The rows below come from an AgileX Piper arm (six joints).
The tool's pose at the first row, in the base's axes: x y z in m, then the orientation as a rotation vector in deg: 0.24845, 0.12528, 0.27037, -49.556, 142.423, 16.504
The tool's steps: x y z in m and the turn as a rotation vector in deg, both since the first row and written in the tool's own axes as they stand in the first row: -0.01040, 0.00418, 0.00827, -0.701, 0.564, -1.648; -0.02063, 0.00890, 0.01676, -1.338, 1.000, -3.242; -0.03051, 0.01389, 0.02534, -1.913, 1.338, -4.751; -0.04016, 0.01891, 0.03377, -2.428, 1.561, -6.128; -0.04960, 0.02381, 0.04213, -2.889, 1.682, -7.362; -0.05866, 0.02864, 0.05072, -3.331, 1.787, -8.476; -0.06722, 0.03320, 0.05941, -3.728, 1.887, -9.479
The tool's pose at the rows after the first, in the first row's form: 0.25602, 0.13686, 0.26875, -52.046, 142.143, 16.622; 0.26322, 0.14884, 0.26688, -54.398, 141.737, 16.720; 0.27005, 0.16089, 0.26476, -56.584, 141.255, 16.803; 0.27664, 0.17278, 0.26265, -58.539, 140.713, 16.894; 0.28314, 0.18445, 0.26049, -60.256, 140.138, 17.003; 0.28952, 0.19594, 0.25794, -61.811, 139.601, 17.134; 0.29576, 0.20699, 0.25503, -63.210, 139.110, 17.247
